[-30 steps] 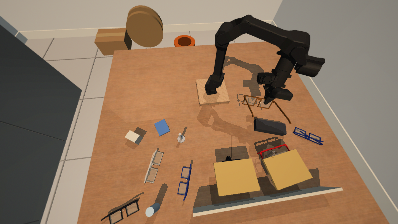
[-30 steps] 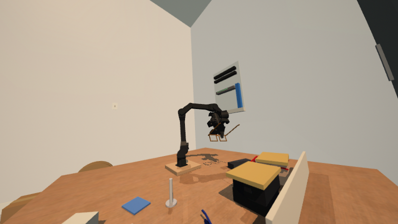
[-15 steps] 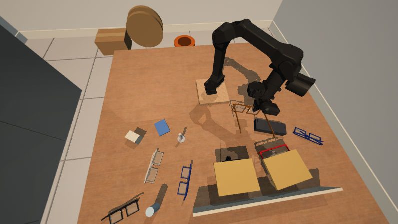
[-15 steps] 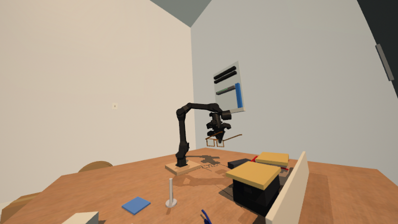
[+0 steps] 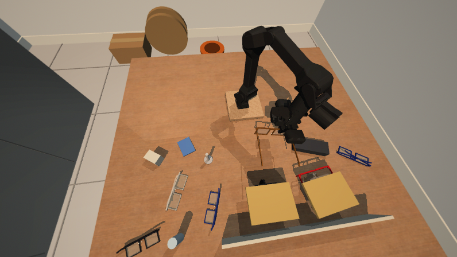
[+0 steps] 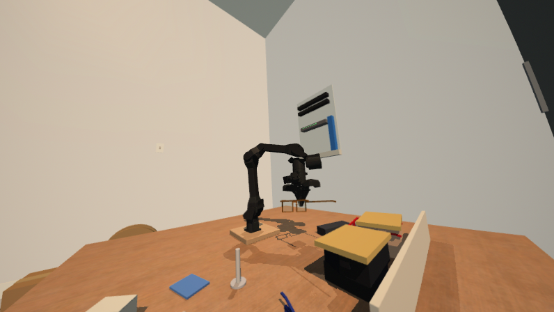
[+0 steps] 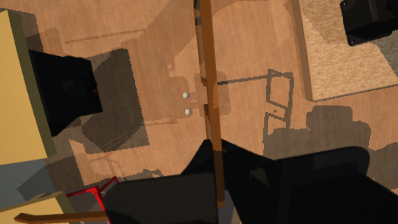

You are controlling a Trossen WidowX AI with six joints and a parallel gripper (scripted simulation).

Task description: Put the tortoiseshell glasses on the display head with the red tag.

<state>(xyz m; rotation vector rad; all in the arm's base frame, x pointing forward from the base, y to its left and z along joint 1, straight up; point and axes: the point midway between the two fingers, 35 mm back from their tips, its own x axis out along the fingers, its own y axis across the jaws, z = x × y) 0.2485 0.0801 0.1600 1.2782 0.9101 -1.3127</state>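
Right now my gripper tip is 210 mm short of the display head, 100 mm to the left of it and 90 mm above it. Also, from my gripper tip: long panel (350 mm ahead, 90 mm below); black box (50 mm ahead, 180 mm to the left, 130 mm below); peg stand (10 mm ahead, 300 mm to the right, 120 mm below).
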